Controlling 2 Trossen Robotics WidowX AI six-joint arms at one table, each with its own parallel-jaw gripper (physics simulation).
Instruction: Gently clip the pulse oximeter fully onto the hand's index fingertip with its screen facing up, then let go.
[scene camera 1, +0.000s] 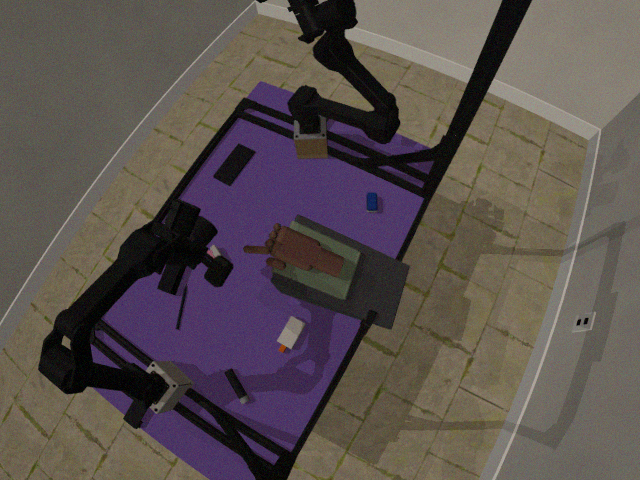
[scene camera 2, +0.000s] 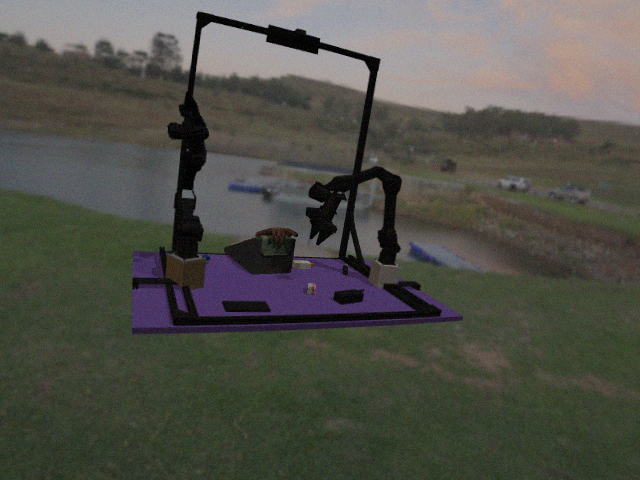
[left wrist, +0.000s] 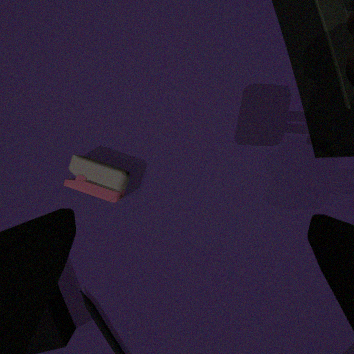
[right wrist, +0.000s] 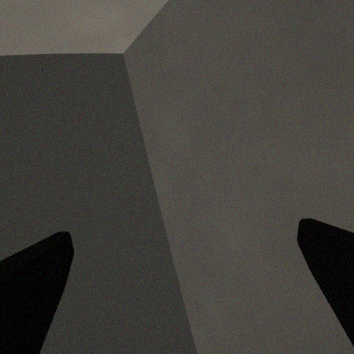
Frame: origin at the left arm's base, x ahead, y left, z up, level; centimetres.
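Seen in the pictures: left gripper, fingertip midpoint: (scene camera 1: 214, 255) (scene camera 2: 313, 242) (left wrist: 194, 223); right gripper, fingertip midpoint: (scene camera 2: 190, 98) (right wrist: 186, 236); left arm's base, origin of the base link: (scene camera 1: 154, 387) (scene camera 2: 386, 262); right arm's base, origin of the base link: (scene camera 1: 310, 125) (scene camera 2: 186, 255).
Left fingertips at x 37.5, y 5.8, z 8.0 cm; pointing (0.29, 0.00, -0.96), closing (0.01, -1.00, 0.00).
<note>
Pixels of each thing's middle, then the offset from my left fingertips to it. "*": a spot on its surface instead.
- white-and-pink pulse oximeter, body centre: (left wrist: 97, 178) (scene camera 1: 215, 255) (scene camera 2: 311, 288) dz -17.0, dx +0.5, dy +8.1 cm
- green pad, surface spot: (scene camera 1: 353, 268) * dz -8.5, dx +19.3, dy -28.7 cm
- black box, body centre: (left wrist: 31, 297) (scene camera 1: 172, 275) (scene camera 2: 348, 296) dz -16.8, dx -12.6, dy +15.3 cm
- thin pen, body centre: (left wrist: 111, 340) (scene camera 1: 181, 306) dz -18.1, dx -18.0, dy +6.9 cm
- white box, body centre: (scene camera 1: 290, 335) (scene camera 2: 303, 264) dz -17.1, dx -4.6, dy -24.6 cm
- black cylinder, body centre: (scene camera 1: 237, 386) dz -17.2, dx -24.8, dy -21.3 cm
- blue block, body centre: (scene camera 1: 371, 202) dz -16.9, dx +41.6, dy -20.6 cm
- flat black slab, body centre: (scene camera 2: 246, 306) (scene camera 1: 234, 164) dz -18.1, dx +28.1, dy +25.4 cm
The white-and-pink pulse oximeter (scene camera 1: 215, 252) (scene camera 2: 311, 288) (left wrist: 99, 177) lies on its side on the purple table, its two halves side by side; its screen cannot be made out. The brown hand (scene camera 1: 299, 249) (scene camera 2: 279, 233) rests palm-down or palm-up, I cannot tell which, with its index finger (scene camera 1: 254, 249) stretched out over the table. My left gripper (scene camera 2: 316, 240) (left wrist: 194, 223) is open and empty above the table; in the left wrist view the oximeter lies ahead of its left-hand finger. My right gripper (right wrist: 186, 236) is open and empty, raised high and facing the walls.
A green pad (scene camera 1: 353, 268) on a dark wedge stand (scene camera 1: 385, 284) bears the hand. A black box (scene camera 1: 173, 279) (scene camera 2: 348, 296) and a thin pen (scene camera 1: 181, 308) (left wrist: 102, 317) lie near the left gripper. A white box (scene camera 1: 292, 331), black cylinder (scene camera 1: 236, 384), blue block (scene camera 1: 371, 201) and flat black slab (scene camera 1: 234, 164) lie elsewhere.
</note>
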